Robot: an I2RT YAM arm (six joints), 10 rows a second.
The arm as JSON. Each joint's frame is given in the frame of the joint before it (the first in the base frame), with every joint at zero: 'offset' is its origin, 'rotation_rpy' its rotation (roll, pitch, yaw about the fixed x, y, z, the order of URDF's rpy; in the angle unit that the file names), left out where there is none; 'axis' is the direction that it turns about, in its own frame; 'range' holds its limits. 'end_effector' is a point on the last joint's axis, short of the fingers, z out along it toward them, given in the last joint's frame.
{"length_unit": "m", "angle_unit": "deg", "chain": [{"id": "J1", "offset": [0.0, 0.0, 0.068], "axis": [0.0, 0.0, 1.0], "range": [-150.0, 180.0]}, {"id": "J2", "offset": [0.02, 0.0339, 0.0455], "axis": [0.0, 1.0, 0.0], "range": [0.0, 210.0]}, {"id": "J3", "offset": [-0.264, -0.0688, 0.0], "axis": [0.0, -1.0, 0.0], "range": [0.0, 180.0]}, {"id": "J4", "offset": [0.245, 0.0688, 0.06], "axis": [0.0, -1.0, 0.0], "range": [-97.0, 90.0]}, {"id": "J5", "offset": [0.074, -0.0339, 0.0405], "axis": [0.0, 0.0, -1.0], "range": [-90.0, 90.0]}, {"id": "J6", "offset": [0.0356, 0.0, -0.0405], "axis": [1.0, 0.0, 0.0], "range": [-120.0, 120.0]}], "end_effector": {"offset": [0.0, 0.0, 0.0], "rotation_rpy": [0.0, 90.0, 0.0]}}
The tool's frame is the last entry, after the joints.
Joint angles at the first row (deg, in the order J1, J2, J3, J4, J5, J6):
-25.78, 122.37, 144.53, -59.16, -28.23, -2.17
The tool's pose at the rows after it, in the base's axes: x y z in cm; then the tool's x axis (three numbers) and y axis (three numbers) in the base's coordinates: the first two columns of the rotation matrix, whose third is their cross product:
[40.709 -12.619 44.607 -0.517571 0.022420 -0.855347 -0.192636 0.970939 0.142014]
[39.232 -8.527 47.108 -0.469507 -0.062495 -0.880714 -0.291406 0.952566 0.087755]
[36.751 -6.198 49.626 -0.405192 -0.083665 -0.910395 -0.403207 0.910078 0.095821]
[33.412 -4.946 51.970 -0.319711 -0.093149 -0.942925 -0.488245 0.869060 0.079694]
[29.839 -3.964 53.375 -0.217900 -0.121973 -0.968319 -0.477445 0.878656 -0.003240]
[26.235 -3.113 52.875 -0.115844 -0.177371 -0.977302 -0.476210 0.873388 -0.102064]
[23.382 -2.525 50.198 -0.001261 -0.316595 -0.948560 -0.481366 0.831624 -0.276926]
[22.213 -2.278 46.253 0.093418 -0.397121 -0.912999 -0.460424 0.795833 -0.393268]
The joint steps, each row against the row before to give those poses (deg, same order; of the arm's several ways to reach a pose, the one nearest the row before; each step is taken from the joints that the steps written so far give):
6.14, -3.81, -0.02, -2.03, -2.07, -8.03
4.83, -3.91, 0.00, -1.20, 0.24, -1.83
2.08, -4.19, -0.24, -0.94, -5.16, -0.05
0.39, -6.74, -4.51, 2.16, -5.18, 0.00
0.53, -9.99, -11.12, 7.59, 1.64, -0.06
0.26, -11.32, -15.21, 8.89, 0.52, -2.38
-0.02, -10.64, -16.72, 8.44, -0.28, -8.86
0.00, -8.05, -16.66, 11.93, -0.16, -4.94

